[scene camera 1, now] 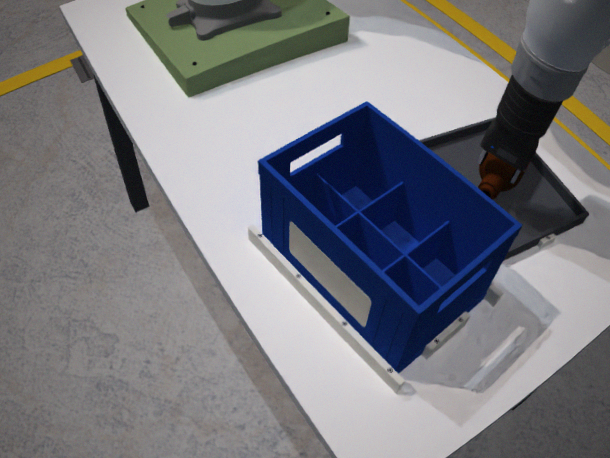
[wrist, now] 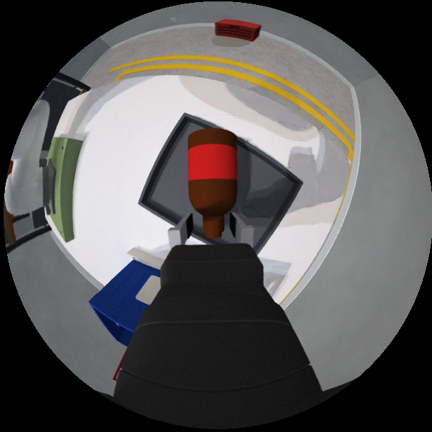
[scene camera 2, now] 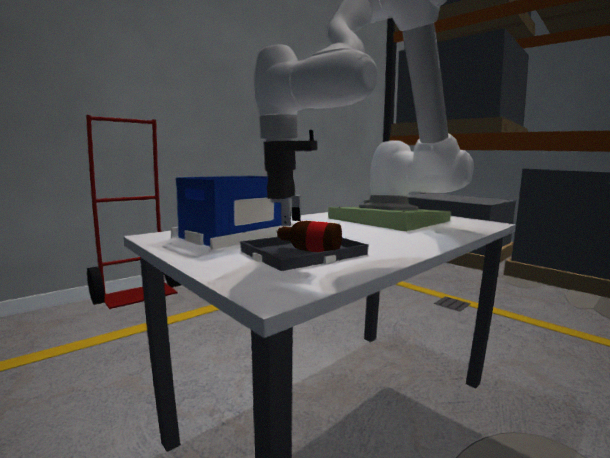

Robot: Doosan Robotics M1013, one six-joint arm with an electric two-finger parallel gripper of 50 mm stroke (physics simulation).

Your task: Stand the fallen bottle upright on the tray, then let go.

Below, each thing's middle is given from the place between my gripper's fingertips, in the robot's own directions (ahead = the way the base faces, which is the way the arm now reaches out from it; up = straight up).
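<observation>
The pale strip (scene camera 1: 373, 359) is 34 cm to the right of my hand, 6 cm ahead of it and 6 cm below it. As for the brown bottle (scene camera 2: 313, 236), I find it 4 cm to the left of my hand, 3 cm behind it and 3 cm below.
</observation>
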